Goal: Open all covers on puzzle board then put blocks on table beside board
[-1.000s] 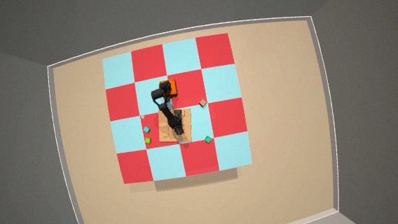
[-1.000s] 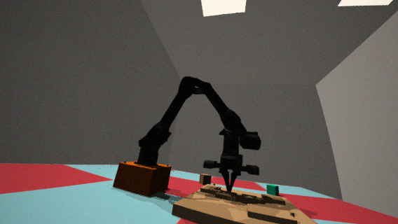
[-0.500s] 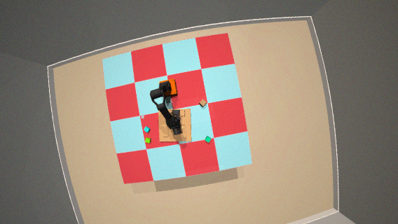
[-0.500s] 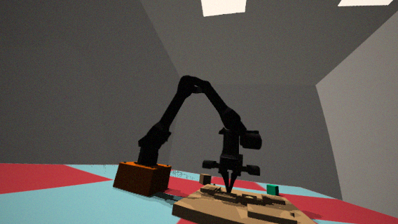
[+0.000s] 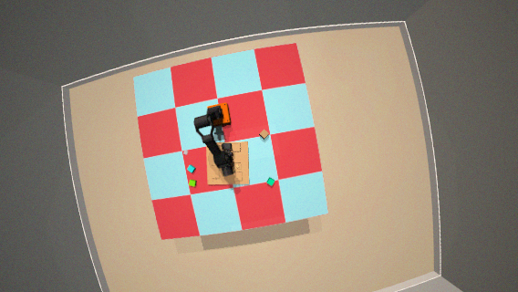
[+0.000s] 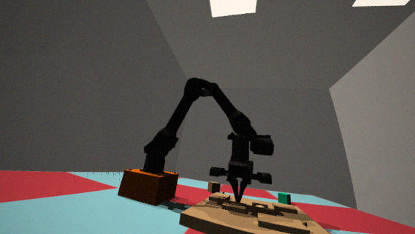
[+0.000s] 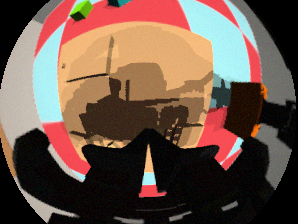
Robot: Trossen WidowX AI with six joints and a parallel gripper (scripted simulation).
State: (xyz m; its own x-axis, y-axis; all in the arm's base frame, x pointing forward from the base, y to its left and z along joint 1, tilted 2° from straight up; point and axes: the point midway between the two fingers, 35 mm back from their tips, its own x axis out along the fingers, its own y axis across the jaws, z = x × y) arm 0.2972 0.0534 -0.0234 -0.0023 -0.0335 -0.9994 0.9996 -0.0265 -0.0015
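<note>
My gripper tip is now 5 cm short of the tan puzzle board and 2 cm to the left of it. Also, from my gripper tip: brown block 15 cm behind, 25 cm to the left; cyan block 7 cm ahead, 28 cm to the right, 1 cm below; bright green block 18 cm ahead, 28 cm to the right, 1 cm below.
</note>
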